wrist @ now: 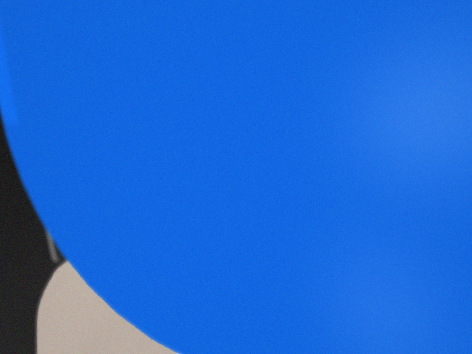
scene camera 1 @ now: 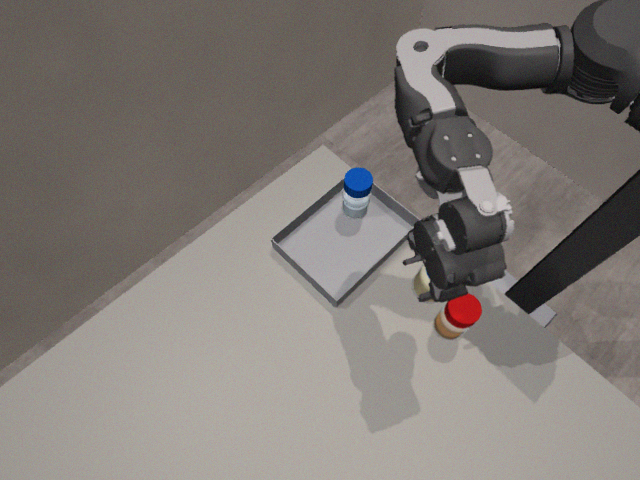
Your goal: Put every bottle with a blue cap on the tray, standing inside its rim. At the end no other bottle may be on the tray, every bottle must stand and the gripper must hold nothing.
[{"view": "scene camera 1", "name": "gripper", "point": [427,276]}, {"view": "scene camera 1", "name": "grey tray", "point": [335,254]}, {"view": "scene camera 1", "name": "red-capped bottle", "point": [457,315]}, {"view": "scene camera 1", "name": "blue-capped bottle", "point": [358,182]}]
